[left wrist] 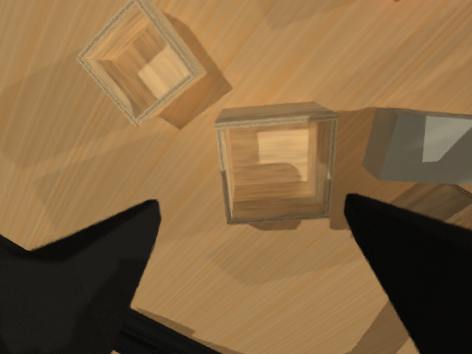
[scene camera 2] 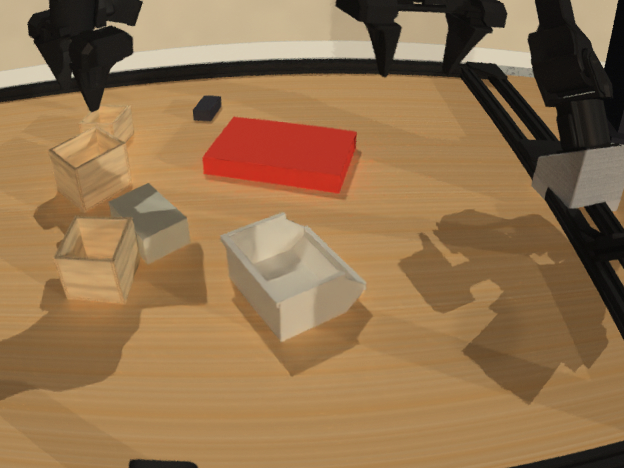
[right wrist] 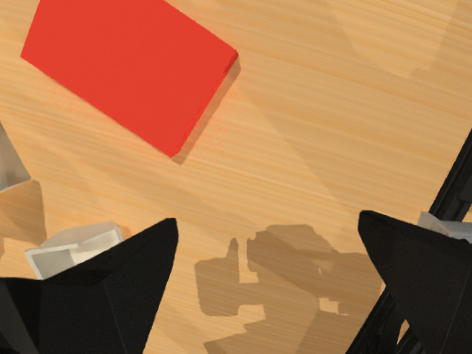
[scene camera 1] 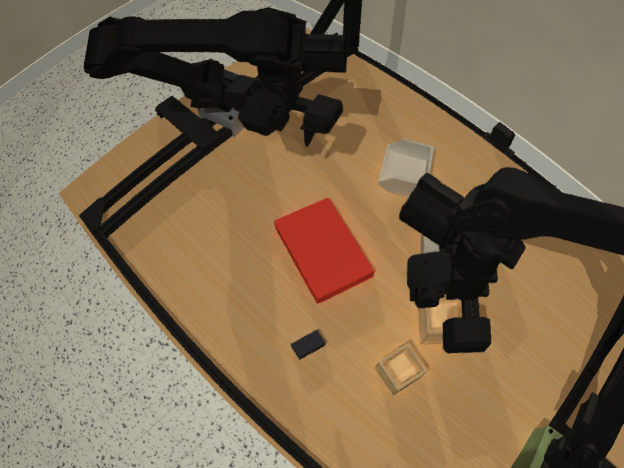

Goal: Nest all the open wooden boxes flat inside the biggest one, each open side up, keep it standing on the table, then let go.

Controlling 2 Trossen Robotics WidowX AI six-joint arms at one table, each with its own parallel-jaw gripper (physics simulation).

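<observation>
Three open wooden boxes stand open side up and apart on the table. One box [scene camera 1: 401, 367] [scene camera 2: 123, 128] [left wrist: 142, 62] is at the back left in scene camera 2. A second box [scene camera 1: 428, 329] [scene camera 2: 93, 173] [left wrist: 275, 165] is in front of it and looks larger. The third box [scene camera 2: 95, 277] [left wrist: 462, 200] is nearest in scene camera 2, cut off at the left wrist view's right edge, and hidden by the arm in scene camera 1. My left gripper [scene camera 2: 78, 95] [left wrist: 252, 206] is open and empty above the boxes, with the second box showing between its fingertips. My right gripper [scene camera 2: 417, 75] [right wrist: 267, 224] is open and empty, far from them.
A grey block [scene camera 2: 161, 226] [left wrist: 405, 145] lies beside the second and third boxes. A white bin [scene camera 1: 405, 168] [scene camera 2: 312, 302] stands apart from them. A red slab [scene camera 1: 325, 249] [scene camera 2: 279, 151] [right wrist: 135, 75] and a small black block [scene camera 1: 308, 344] [scene camera 2: 207, 108] lie farther off.
</observation>
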